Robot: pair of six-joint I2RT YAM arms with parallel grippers.
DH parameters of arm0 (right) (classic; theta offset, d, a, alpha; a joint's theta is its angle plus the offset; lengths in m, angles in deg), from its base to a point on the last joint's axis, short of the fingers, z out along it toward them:
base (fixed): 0 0 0 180
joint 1: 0 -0.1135 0.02 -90
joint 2: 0 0 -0.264 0
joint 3: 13.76 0 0.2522 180
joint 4: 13.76 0 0.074 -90
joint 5: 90 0 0 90
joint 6: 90 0.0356 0 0
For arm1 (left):
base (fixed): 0 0 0 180
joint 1: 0 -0.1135 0.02 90
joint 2: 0 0 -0.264 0
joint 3: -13.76 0 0.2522 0
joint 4: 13.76 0 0.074 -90
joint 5: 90 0 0 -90
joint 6: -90 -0.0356 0 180
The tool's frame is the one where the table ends.
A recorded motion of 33 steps. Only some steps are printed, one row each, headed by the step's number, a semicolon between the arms.
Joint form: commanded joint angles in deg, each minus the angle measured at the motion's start. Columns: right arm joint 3, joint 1, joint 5, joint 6, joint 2, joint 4; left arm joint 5, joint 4, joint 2, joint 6, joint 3, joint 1.
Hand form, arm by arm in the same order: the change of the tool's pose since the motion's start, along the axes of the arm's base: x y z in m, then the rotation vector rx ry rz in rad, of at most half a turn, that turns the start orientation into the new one. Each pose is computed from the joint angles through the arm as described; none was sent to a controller.
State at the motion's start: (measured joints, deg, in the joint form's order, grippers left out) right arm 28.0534 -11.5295 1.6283 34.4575 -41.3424 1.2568; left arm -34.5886 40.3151 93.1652 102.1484 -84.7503 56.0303
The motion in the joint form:
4: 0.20 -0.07 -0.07 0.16 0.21 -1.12; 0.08 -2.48 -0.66 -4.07 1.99 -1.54
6: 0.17 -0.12 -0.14 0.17 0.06 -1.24; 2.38 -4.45 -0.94 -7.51 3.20 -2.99
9: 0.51 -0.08 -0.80 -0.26 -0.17 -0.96; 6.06 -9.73 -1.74 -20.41 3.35 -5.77
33: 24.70 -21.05 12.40 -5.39 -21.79 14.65; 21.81 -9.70 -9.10 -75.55 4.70 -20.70
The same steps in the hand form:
4: 0.0000 0.0003 0.0039 0.0083 -0.0256 0.0017; 0.0069 0.0067 -0.0043 0.0383 -0.0197 -0.0176
6: 0.0004 0.0006 0.0035 0.0086 -0.0245 0.0038; 0.0134 0.0109 -0.0076 0.0527 -0.0154 -0.0566
9: 0.0009 0.0010 0.0045 0.0035 -0.0223 0.0160; 0.0276 0.0176 0.0024 0.1219 -0.0860 -0.1870
33: 0.0385 0.0922 0.0534 -0.2328 0.1397 0.1947; 0.0599 0.0973 0.0340 0.6887 -0.2601 -0.6953

